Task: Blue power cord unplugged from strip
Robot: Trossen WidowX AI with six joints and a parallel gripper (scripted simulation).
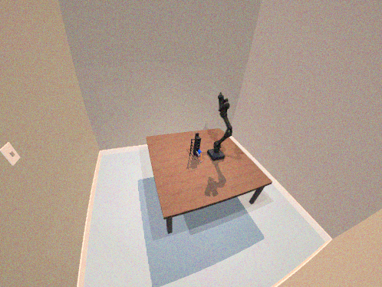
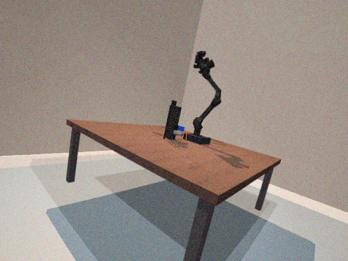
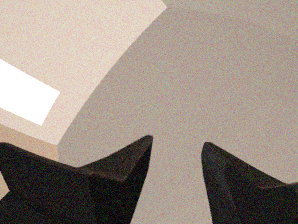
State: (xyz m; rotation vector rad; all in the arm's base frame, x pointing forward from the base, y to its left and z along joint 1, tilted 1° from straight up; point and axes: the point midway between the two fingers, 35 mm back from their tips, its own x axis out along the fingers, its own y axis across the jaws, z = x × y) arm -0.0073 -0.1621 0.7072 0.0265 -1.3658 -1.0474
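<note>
The blue plug is 280 mm ahead of my gripper tip, 170 mm to the left of it and 670 mm below it.
</note>
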